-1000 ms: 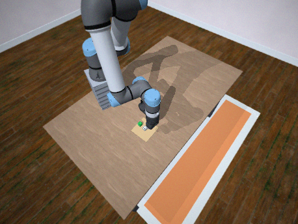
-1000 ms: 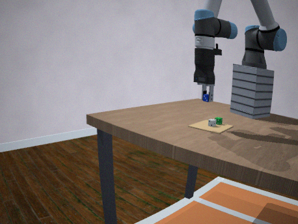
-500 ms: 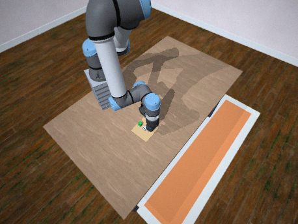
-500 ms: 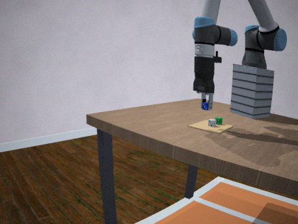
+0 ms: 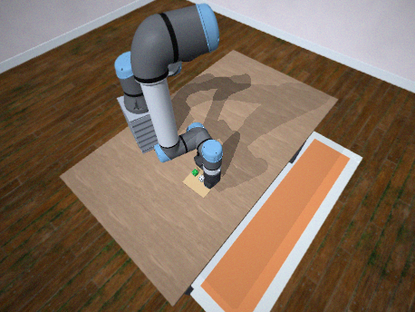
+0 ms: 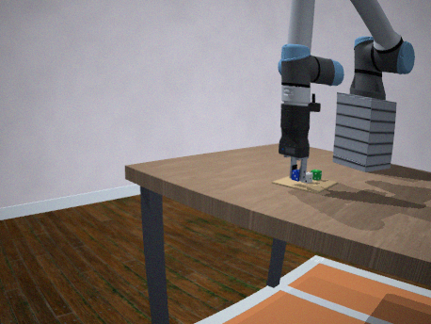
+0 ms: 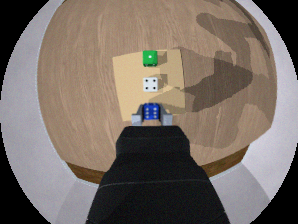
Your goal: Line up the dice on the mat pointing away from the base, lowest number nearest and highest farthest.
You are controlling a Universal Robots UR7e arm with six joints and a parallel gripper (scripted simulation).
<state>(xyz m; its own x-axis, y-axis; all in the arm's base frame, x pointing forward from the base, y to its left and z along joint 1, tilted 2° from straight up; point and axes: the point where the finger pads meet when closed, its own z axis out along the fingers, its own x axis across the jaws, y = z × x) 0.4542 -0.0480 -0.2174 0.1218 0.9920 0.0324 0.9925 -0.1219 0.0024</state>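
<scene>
Now: the white die 50 mm behind my hand, 10 mm to the left of it and 20 mm below it. From my hand the other things lie so: tan mat (50 mm behind, 40 mm below); then green die (90 mm behind, 10 mm to the left, 20 mm below); then blue die (10 mm below).
</scene>
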